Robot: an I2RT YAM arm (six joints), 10 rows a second.
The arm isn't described. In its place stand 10 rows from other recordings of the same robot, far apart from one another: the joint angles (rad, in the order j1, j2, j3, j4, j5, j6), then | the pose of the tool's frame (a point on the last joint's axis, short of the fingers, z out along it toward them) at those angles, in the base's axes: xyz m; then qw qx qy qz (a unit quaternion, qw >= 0).
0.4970 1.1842 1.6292 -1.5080 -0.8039 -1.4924 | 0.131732 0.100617 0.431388 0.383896 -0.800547 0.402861 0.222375
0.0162 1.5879 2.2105 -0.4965 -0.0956 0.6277 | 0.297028 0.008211 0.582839 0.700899 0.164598 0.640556 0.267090
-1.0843 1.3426 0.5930 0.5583 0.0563 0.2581 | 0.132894 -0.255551 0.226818 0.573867 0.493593 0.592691 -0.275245
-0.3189 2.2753 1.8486 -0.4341 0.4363 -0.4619 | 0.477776 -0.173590 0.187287 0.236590 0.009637 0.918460 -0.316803
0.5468 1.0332 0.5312 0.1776 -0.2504 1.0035 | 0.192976 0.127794 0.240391 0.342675 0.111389 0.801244 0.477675
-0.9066 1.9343 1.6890 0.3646 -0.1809 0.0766 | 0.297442 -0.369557 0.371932 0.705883 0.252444 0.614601 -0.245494
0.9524 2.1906 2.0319 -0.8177 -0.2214 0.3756 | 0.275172 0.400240 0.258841 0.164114 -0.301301 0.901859 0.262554
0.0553 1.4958 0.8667 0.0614 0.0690 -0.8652 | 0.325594 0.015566 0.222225 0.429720 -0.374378 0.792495 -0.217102
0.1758 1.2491 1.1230 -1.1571 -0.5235 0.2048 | 0.210410 0.055452 0.292143 0.087481 -0.023218 0.956406 0.277660
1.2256 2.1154 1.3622 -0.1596 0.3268 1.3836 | 0.160457 0.412446 0.130279 0.232389 0.126086 0.926701 0.267065
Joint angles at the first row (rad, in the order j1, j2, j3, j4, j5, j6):
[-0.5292 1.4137 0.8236 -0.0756 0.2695 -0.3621]
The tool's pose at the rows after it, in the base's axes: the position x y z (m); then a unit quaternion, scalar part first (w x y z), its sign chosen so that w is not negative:
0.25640 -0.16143 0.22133 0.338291 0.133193 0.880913 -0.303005
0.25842 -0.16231 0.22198 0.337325 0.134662 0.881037 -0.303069
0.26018 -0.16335 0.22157 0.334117 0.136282 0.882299 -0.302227
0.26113 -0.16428 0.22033 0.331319 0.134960 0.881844 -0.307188
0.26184 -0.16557 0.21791 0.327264 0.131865 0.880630 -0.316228
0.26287 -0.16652 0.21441 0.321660 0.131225 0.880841 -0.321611
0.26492 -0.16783 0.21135 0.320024 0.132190 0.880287 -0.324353
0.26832 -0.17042 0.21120 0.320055 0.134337 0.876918 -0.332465
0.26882 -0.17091 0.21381 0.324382 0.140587 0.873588 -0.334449
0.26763 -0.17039 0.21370 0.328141 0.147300 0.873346 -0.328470
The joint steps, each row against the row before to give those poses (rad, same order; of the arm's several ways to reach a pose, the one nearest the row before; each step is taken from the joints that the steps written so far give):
[0.0000 0.0068 0.0045 0.0098 0.0127 -0.0062]
[0.0012 0.0083 0.0105 -0.0045 0.0031 0.0033]
[0.0003 0.0101 0.0095 -0.0071 0.0027 0.0035]
[-0.0001 0.0072 0.0004 0.0078 0.0092 -0.0075]
[-0.0008 0.0089 -0.0046 0.0177 0.0147 -0.0154]
[0.0005 0.0121 -0.0033 0.0114 0.0131 -0.0068]
[0.0004 0.0149 0.0000 0.0151 0.0070 -0.0007]
[0.0000 0.0166 0.0101 0.0165 0.0153 -0.0039]
[0.0000 -0.0025 0.0054 0.0016 0.0056 0.0102]
[-0.0013 -0.0050 -0.0041 -0.0028 -0.0077 0.0181]

